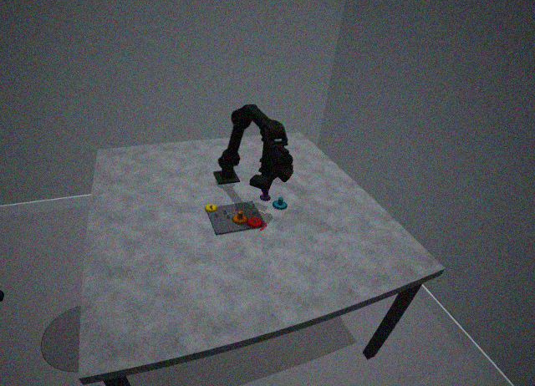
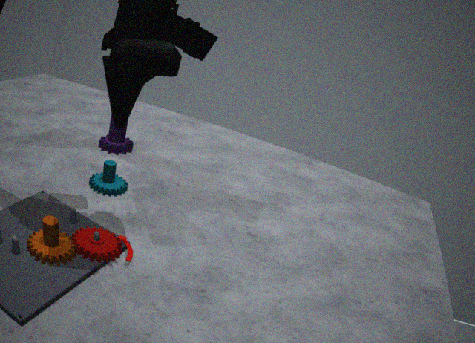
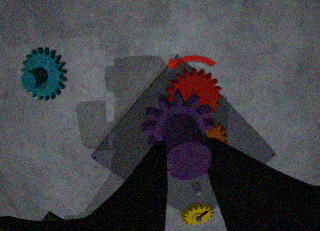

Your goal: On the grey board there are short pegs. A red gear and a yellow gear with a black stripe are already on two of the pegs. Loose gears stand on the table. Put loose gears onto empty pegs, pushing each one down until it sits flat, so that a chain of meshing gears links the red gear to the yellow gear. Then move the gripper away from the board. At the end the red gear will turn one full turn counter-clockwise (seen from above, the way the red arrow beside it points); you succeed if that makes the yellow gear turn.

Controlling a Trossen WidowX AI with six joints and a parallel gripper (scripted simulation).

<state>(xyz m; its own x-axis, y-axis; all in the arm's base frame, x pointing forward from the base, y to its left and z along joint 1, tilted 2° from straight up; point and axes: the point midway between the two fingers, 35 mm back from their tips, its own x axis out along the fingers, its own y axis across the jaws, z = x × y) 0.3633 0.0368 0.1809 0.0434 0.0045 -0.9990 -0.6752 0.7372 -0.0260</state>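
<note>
Now: gripper tip 12 cm above the orange gear, 9 cm to the left of it and 3 cm past it. From my gripper tip the other things lie so: red gear: 13 cm below, 4 cm to the right, 1 cm ahead; purple gear: 1 cm below; red arrow: 14 cm below, 3 cm ahead, 1 cm to the right.
</note>
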